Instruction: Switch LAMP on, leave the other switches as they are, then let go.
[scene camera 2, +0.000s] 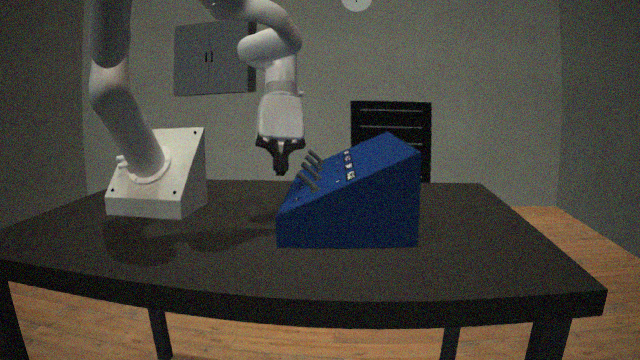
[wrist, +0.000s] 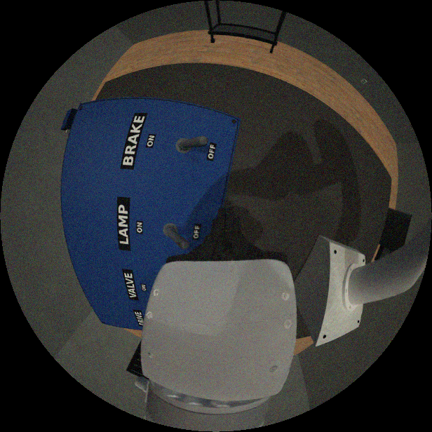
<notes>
In view: my gripper (wrist: 227, 216) and a blue sloped switch panel (scene camera 2: 368, 196).
The blue sloped switch panel shows as well in the wrist view (wrist: 125, 180).
</notes>
